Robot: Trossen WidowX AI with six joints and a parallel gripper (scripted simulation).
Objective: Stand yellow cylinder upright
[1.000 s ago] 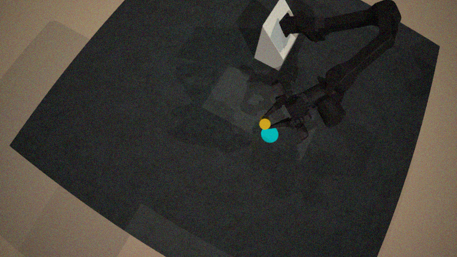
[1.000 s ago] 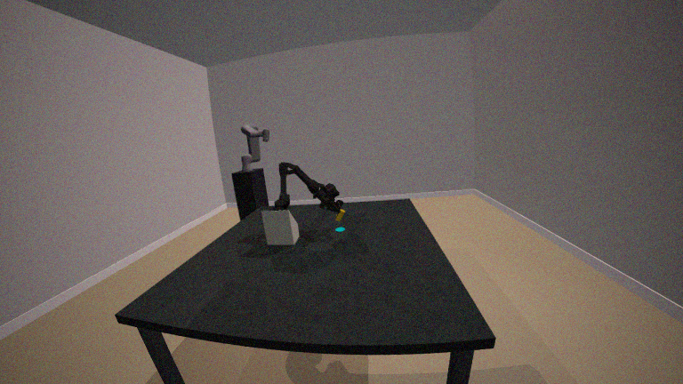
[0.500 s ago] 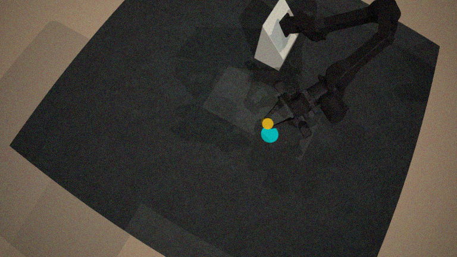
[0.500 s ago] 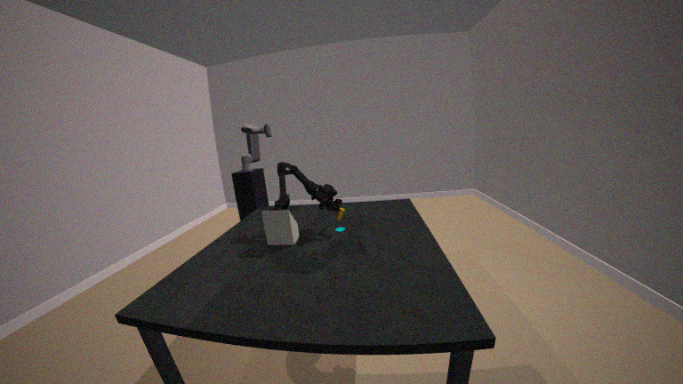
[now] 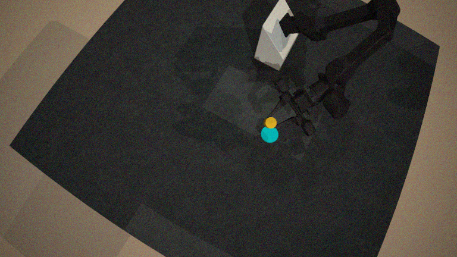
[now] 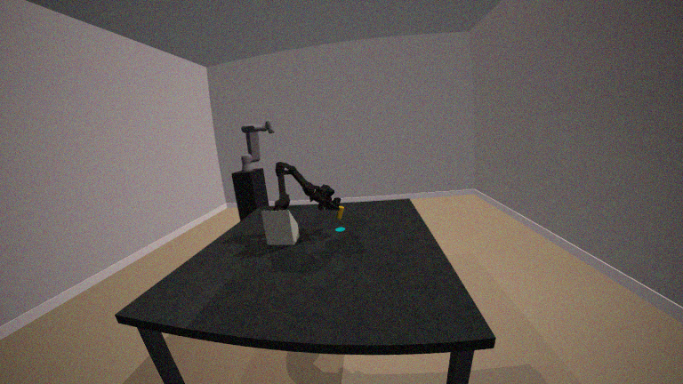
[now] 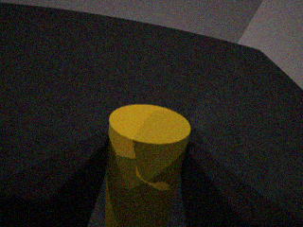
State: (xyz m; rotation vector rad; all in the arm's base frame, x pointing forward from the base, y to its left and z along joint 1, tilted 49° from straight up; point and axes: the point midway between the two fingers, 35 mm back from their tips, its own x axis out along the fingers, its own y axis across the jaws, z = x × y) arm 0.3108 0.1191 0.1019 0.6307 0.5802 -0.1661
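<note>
Now: the cyan circle 14 cm below my gripper tip, 2 cm behind it and 1 cm to the left of it. The rest, counted from my gripper tip: yellow tall cylinder (2 cm below, 1 cm behind).
</note>
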